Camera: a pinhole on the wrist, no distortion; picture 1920 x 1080 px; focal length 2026.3 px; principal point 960.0 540.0 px. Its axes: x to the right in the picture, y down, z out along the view. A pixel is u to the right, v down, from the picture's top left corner.
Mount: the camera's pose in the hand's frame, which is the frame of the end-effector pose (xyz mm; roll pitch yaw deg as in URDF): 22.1 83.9 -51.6 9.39 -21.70 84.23
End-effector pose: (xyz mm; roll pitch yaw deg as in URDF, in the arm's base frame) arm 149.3 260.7 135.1 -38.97 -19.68 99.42
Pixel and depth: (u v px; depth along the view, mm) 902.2 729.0 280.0
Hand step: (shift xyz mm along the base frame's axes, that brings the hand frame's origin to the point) -100.8 -48.2 178.2
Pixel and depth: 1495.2 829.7 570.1
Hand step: -323.6 -168.5 397.9
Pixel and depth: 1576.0 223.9 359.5
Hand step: -236.6 15.3 244.1
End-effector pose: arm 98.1 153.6 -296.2 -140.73 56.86 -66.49
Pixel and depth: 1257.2 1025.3 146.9
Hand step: -12.9 86.5 -64.5
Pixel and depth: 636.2 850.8 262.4
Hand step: 108.9 137.0 -67.3
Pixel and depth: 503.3 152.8 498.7
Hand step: 345.4 173.9 -215.3
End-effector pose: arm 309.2 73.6 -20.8 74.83 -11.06 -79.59
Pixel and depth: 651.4 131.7 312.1
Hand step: -195.8 -159.3 -0.5
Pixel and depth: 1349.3 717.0 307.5
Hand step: -233.3 -65.1 95.1
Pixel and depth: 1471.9 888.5 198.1
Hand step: -131.4 -23.7 96.3
